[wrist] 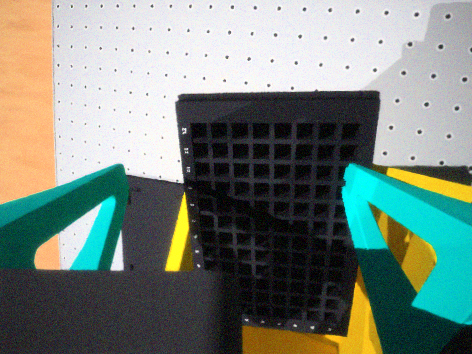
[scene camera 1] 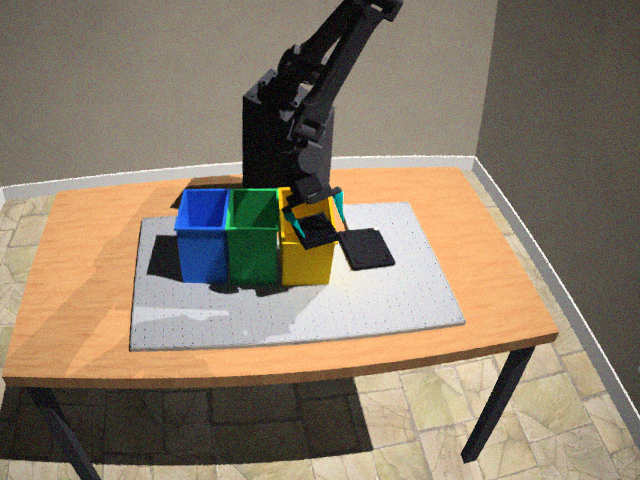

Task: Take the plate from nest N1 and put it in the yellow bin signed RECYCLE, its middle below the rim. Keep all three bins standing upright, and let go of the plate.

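Frame: origin at the arm's base, x ahead, y right, z down, level; millimetres.
Seen in the pictures: gripper, fingertip midpoint: [wrist: 235, 175] [scene camera 1: 323, 229]; arm's base, origin of the base link: [scene camera 1: 277, 96].
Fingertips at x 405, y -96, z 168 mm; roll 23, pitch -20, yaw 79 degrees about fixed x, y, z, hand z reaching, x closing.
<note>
Pixels of each thing's top centre, then the offset from my fingertips to it. Level surfaces: height alone.
- black gridded plate, middle of its top: [wrist: 259, 246] [scene camera 1: 315, 221] dz -5, dx -26, dy +18 mm
- flat black nest, middle of its top: [wrist: 157, 243] [scene camera 1: 366, 245] dz +186, dx -173, dy -147 mm
- green bin, middle of its top: [scene camera 1: 253, 208] dz +21, dx -126, dy +163 mm
- blue bin, middle of its top: [scene camera 1: 203, 207] dz +21, dx -133, dy +293 mm
- grey perforated board, its level: dz +201 mm
- wooden table, its level: dz +214 mm
The black gridded plate [scene camera 1: 317, 230] [wrist: 280, 111] lies tilted across the mouth of the yellow bin [scene camera 1: 306, 263] [wrist: 179, 250], its near end over the front rim. My gripper [scene camera 1: 323, 228] [wrist: 235, 175] is open above the bin, with nothing held between its teal fingers. In the wrist view the right fingertip overlaps the plate's right edge and the left fingertip stands apart from the plate; contact cannot be told. The yellow bin stands upright. A flat black nest [scene camera 1: 367, 249] [wrist: 152, 222] lies just right of it, with no plate on it. The RECYCLE sign cannot be read.
The green bin [scene camera 1: 252, 255] and the blue bin [scene camera 1: 203, 255] stand upright in a row left of the yellow bin. All stand on a grey perforated board [scene camera 1: 387, 304] [wrist: 150, 30] on the wooden table [scene camera 1: 496, 289]. The arm's dark base [scene camera 1: 263, 144] stands behind the bins.
</note>
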